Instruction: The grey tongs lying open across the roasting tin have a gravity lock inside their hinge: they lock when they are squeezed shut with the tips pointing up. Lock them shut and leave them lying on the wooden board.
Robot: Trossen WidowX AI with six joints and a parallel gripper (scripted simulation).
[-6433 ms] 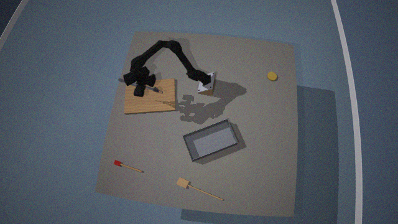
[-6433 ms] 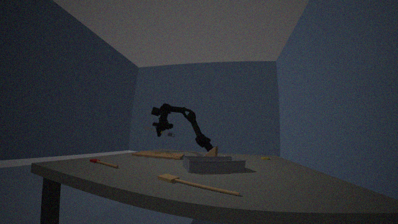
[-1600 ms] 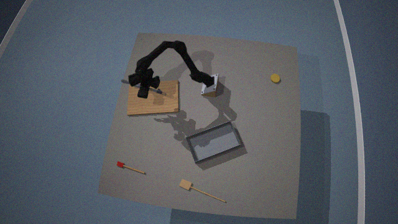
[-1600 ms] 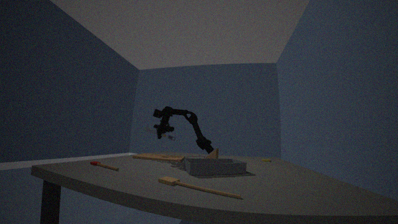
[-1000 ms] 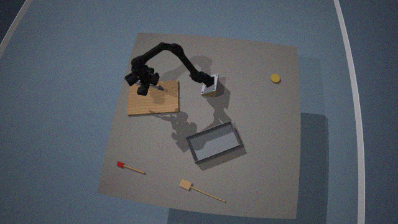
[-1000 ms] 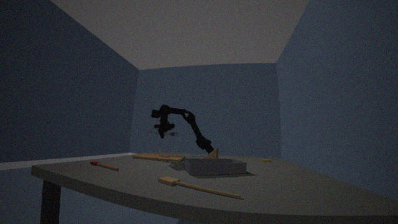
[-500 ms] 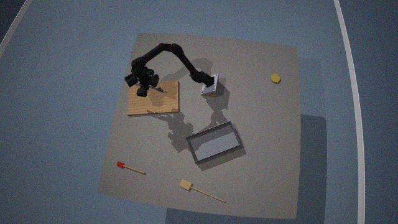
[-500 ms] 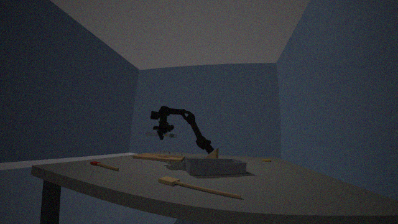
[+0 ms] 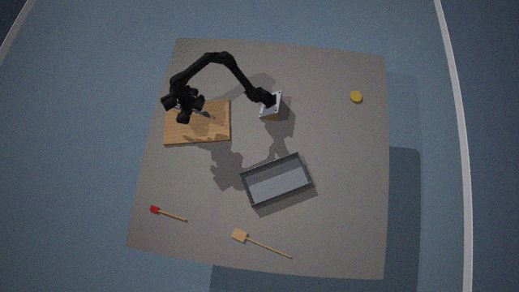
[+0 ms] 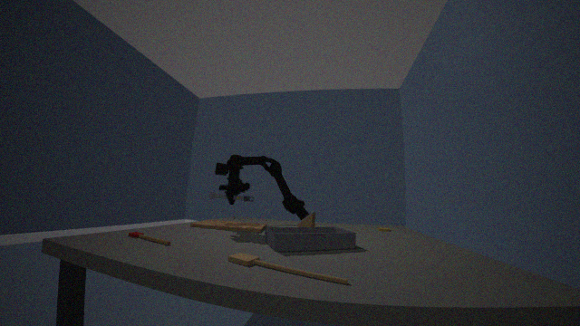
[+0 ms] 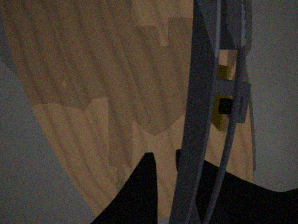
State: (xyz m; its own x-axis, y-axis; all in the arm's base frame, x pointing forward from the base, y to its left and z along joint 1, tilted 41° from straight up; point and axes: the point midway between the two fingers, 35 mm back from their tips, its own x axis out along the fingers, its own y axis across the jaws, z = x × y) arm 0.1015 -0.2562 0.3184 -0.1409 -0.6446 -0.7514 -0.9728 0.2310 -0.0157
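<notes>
Right now the wooden board is 1 cm behind my gripper tip and 11 cm below it. The rest, counted from my gripper tip: grey roasting tin 31 cm ahead, 42 cm to the left, 9 cm below; yellow disc 16 cm behind, 87 cm to the left, 11 cm below.
</notes>
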